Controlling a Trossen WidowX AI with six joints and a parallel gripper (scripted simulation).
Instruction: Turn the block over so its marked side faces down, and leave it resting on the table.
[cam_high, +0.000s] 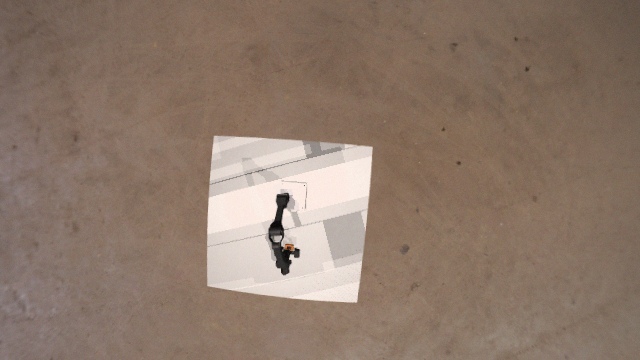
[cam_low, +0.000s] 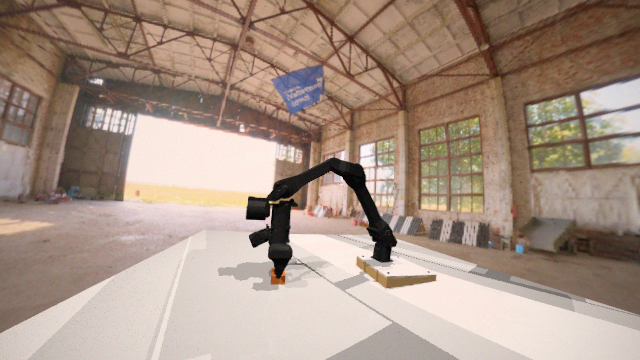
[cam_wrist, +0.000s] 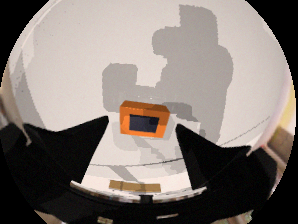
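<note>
The block lies 1 cm below my gripper tip.
</note>
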